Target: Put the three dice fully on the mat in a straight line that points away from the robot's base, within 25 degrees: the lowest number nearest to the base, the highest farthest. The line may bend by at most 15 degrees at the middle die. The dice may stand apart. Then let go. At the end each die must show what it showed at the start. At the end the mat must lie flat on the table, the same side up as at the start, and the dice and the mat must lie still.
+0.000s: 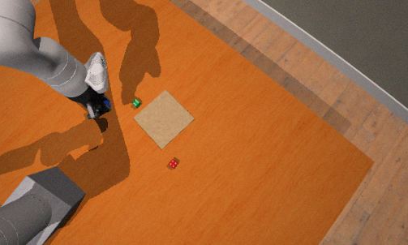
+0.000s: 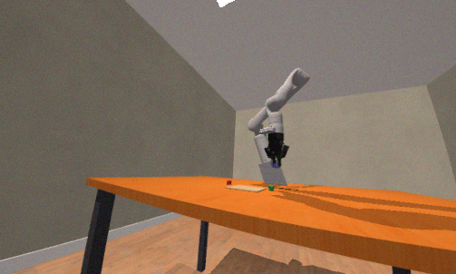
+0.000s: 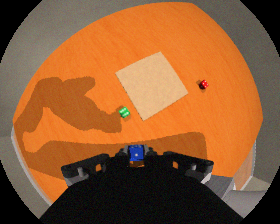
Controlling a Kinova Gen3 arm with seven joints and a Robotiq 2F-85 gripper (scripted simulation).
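The tan mat is 70 mm ahead of my hand, 120 mm to the right of it and 120 mm below it. The rest, counted from my hand: green die (60 mm ahead, 20 mm to the right, 110 mm below); blue die (10 mm below); red die (30 mm behind, 230 mm to the right, 110 mm below).
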